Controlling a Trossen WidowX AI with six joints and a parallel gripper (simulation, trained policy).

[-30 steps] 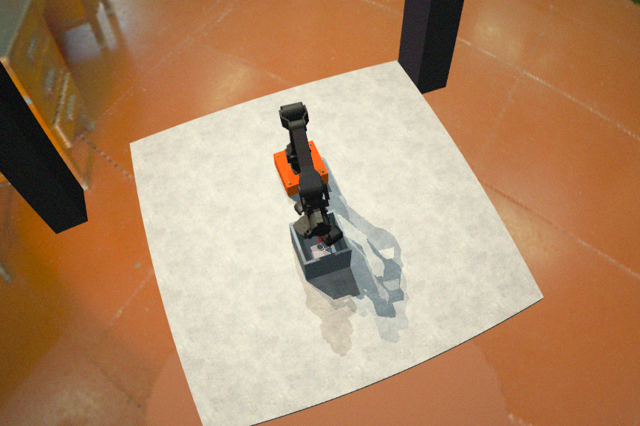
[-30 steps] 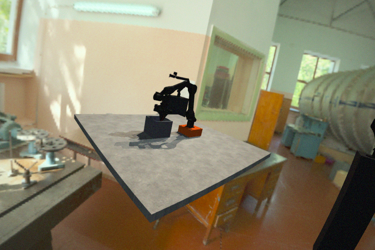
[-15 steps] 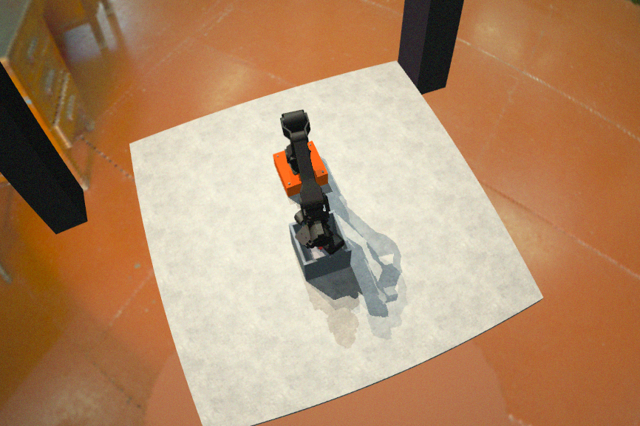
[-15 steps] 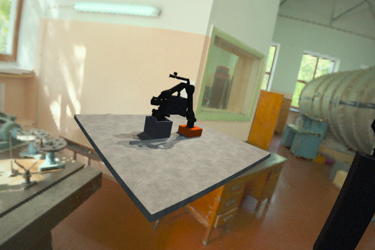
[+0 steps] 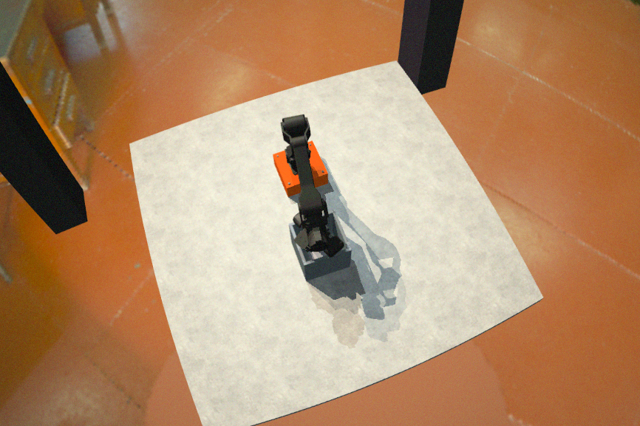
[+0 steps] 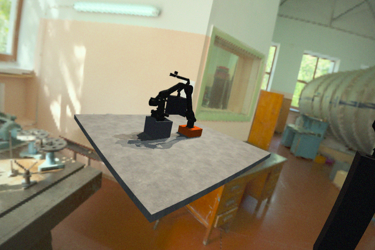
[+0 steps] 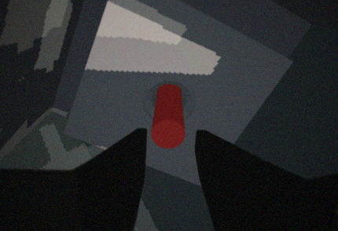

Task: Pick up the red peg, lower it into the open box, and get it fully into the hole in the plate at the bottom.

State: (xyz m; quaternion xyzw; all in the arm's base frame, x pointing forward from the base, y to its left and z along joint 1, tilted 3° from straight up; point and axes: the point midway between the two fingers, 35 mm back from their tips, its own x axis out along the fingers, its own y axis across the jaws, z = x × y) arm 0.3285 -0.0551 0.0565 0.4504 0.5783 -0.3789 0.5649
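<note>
The red peg is 30 mm below my gripper tip and 10 mm to the right of it. From my gripper tip the other things lie so: light plate: 30 mm below, 10 mm to the right.
</note>
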